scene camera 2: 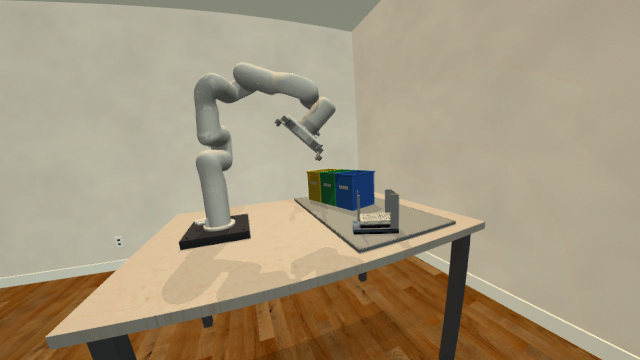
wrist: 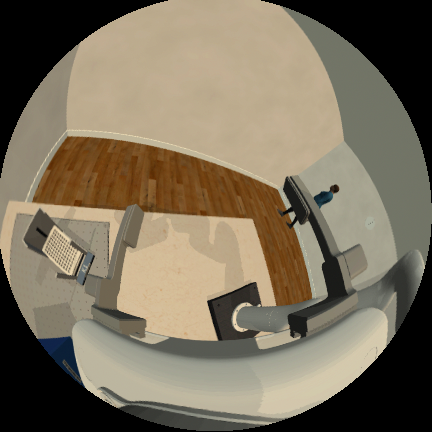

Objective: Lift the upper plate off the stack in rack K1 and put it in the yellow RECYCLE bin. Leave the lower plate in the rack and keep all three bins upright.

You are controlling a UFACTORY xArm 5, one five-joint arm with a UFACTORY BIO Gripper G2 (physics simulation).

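Pixels of known places: hand at its tool point: (scene camera 2: 298, 140) (wrist: 207, 212); arm's base at its link origin: (scene camera 2: 219, 225) (wrist: 242, 316).
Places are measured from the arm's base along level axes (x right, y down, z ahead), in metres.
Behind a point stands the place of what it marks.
Note:
Rack K1 (scene camera 2: 393, 212) @[z 0.548, x 0.414, y -0.058 m] (wrist: 85, 269) @[z 0.463, x 0.299, y 0.002 m] stands on the grey mat, with tall end walls. A pale plate with a grid of wells, the upper plate (scene camera 2: 375, 217) @[z 0.528, x 0.345, y -0.026 m] (wrist: 62, 251) @[z 0.524, x 0.343, y -0.027 m], lies flat in it. The lower plate is mostly hidden beneath; a thin dark edge shows under the upper plate in the scene view. The yellow bin (scene camera 2: 313, 186) @[z 0.538, x -0.213, y -0.071 m] stands upright at the far end of the bin row in the scene view. My gripper (scene camera 2: 298, 139) @[z 0.265, x 0.301, y -0.315 m] (wrist: 215, 212) @[z 0.265, x 0.301, y -0.315 m] is open with nothing between its fingers, tilted, high above the table and well away from the rack.
The green bin (scene camera 2: 328, 188) @[z 0.563, x -0.071, y -0.074 m] and blue bin (scene camera 2: 356, 191) @[z 0.626, x 0.101, y -0.074 m] (wrist: 59, 350) stand upright beside the yellow one, the blue nearest the rack. The grey mat (scene camera 2: 420, 223) @[z 0.700, x 0.412, y 0.019 m] (wrist: 102, 240) @[z 0.402, x 0.381, y 0.019 m] lies under rack and bins. The arm's black base (scene camera 2: 241, 232) @[z 0.076, x 0.125, y 0.002 m] (wrist: 223, 311) @[z 0.075, x 0.069, y 0.000 m] sits on the table (scene camera 2: 270, 250) @[z 0.151, x 0.267, y 0.032 m] (wrist: 170, 280) @[z 0.208, x 0.234, y 0.032 m].

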